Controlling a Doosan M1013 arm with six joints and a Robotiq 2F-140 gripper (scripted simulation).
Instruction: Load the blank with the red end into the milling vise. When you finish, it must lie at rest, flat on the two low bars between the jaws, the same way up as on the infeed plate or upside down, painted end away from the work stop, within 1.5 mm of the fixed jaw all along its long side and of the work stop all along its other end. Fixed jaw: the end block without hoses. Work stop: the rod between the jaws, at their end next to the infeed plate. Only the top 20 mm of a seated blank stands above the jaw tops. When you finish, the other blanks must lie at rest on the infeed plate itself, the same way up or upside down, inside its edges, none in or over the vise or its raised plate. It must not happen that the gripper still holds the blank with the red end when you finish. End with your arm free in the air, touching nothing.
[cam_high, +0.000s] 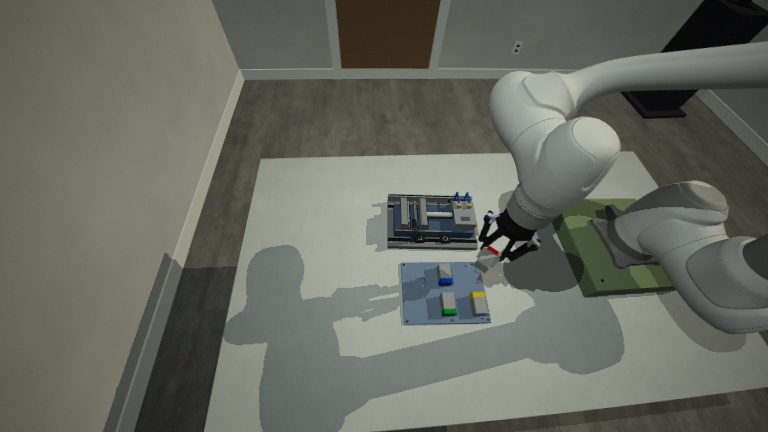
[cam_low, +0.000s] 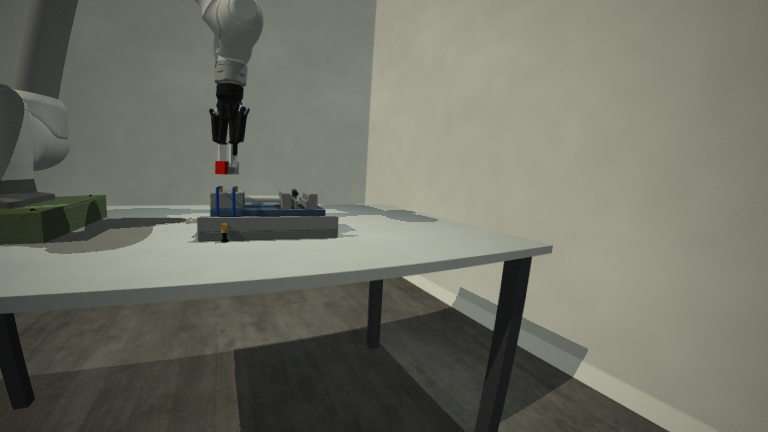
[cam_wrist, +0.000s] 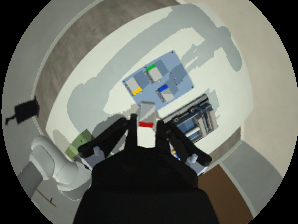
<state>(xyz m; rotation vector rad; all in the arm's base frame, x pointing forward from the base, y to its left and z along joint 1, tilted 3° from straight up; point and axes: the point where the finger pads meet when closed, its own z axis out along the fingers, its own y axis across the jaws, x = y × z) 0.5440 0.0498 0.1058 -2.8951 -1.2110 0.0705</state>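
The red-ended blank is 30 mm below my hand. The rest, counted from my hand: yellow-ended blank 160 mm below, 90 mm to the left, 10 mm ahead; blue-ended blank 160 mm below, 90 mm ahead, 10 mm to the right; green-ended blank 160 mm below, 100 mm ahead, 80 mm to the left.
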